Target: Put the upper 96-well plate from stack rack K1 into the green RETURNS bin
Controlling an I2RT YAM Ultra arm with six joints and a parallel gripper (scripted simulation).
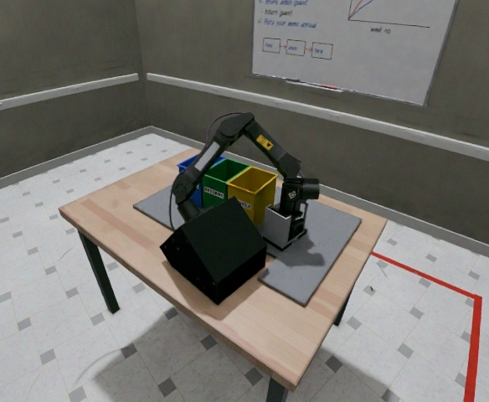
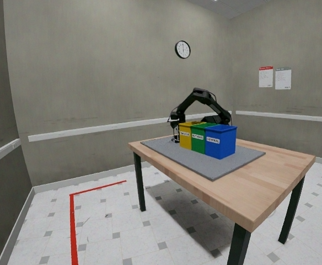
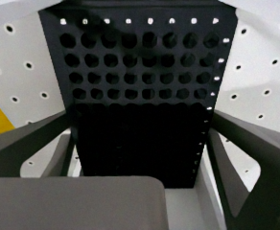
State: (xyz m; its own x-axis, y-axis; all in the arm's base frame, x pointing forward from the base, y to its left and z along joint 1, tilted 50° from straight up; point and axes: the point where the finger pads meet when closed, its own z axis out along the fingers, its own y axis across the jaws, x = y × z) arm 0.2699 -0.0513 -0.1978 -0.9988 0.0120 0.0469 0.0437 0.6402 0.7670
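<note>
My gripper is now right at the black 96-well plate. From my hand the other things lie so: green returns bin: 310 mm to the left, 50 mm above; then blue bin: 20 mm behind, 440 mm to the left, 50 mm above; then yellow bin: 20 mm ahead, 180 mm to the left, 50 mm above.
</note>
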